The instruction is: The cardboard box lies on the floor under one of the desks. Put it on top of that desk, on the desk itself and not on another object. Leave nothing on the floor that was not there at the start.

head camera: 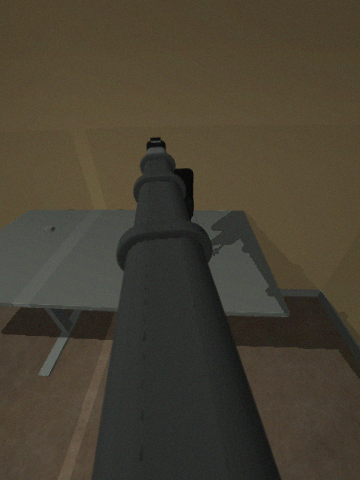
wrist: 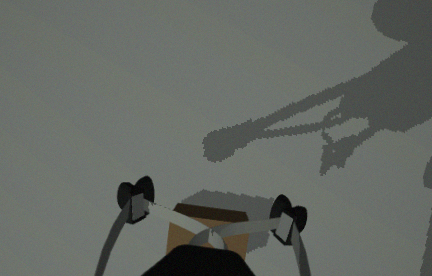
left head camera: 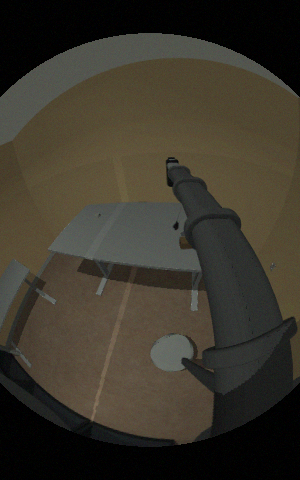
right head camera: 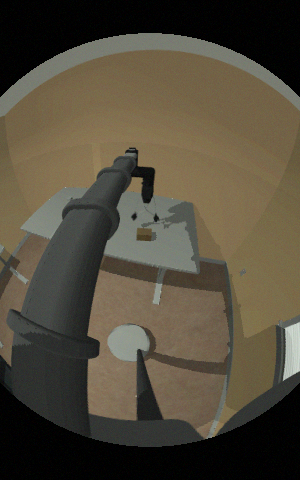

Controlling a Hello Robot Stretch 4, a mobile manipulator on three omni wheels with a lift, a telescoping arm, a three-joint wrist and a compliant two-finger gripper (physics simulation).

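Frame: origin at the robot's base, x ahead, y left, z up, level; metres.
Seen in the pictures: gripper, between the fingertips: (wrist: 212, 201) (right head camera: 144, 220); robot's base, origin of its link: (left head camera: 171, 351) (right head camera: 129, 341).
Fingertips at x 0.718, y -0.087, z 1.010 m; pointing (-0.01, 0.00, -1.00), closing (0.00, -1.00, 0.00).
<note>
Offsets run from my fingertips to a thing's top centre. Level surfaces: height alone.
The brown cardboard box @[0.060 m back, 0.001 m right, 0.037 m down] (left head camera: 185, 242) (right head camera: 144, 234) (wrist: 177, 239) rests on the grey top of the desk @[0.087 m down] (head camera: 65, 260) (left head camera: 135, 235) (right head camera: 175, 252) (wrist: 100, 100), with its shadow beside it. In the left head camera view the arm hides part of the box; in the head camera view the box does not show. My gripper (right head camera: 145, 217) (wrist: 212, 201) is open, with its two dark fingertips wide apart. In the right head camera view the fingertips stand beyond the box, toward the wall, and apart from it. The wrist body covers the lower part of the box in the wrist view.
A small object @[0.388 m ahead, 0.764 m left, 0.063 m down] (head camera: 51, 229) (left head camera: 99, 215) lies on the desk's far left part. A yellow wall (head camera: 275, 175) stands behind the desk. A second desk (left head camera: 11, 287) stands at the left. A pale round disc (left head camera: 170, 352) (right head camera: 125, 342) shows in front of the desk.
</note>
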